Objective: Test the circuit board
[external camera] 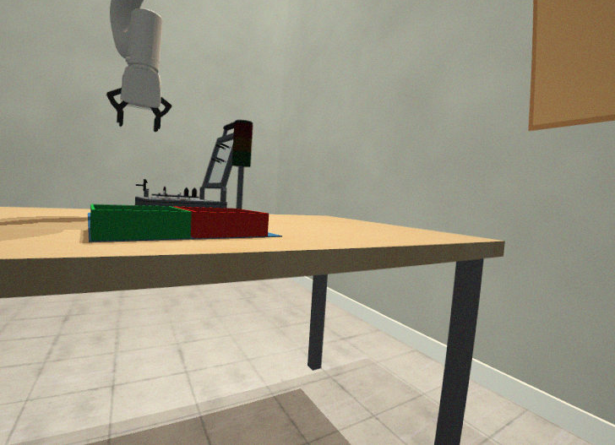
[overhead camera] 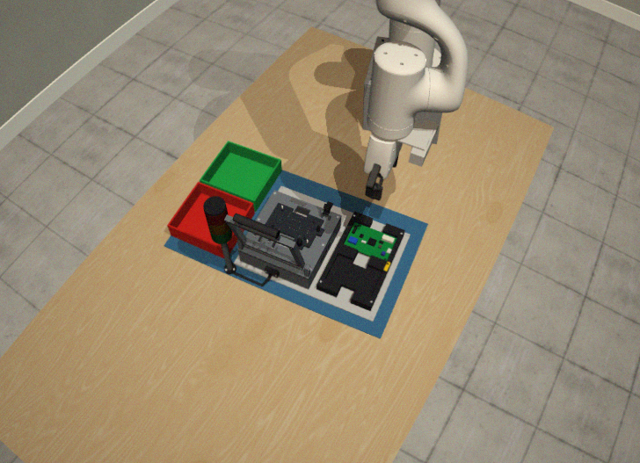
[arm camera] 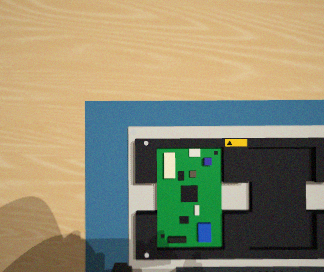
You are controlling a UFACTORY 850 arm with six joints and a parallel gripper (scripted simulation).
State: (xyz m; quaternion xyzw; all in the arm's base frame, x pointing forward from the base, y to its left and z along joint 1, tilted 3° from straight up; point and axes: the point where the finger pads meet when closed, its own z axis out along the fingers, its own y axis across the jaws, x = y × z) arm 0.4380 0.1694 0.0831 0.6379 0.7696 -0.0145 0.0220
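Now: hand 24 cm above the green circuit board. The rest, counted from my hand: clear lid: 22 cm ahead, 13 cm to the right, 8 cm below; latch hook: 17 cm below, 11 cm to the right, 2 cm ahead; green bin: 37 cm to the right, 24 cm below, 3 cm ahead.
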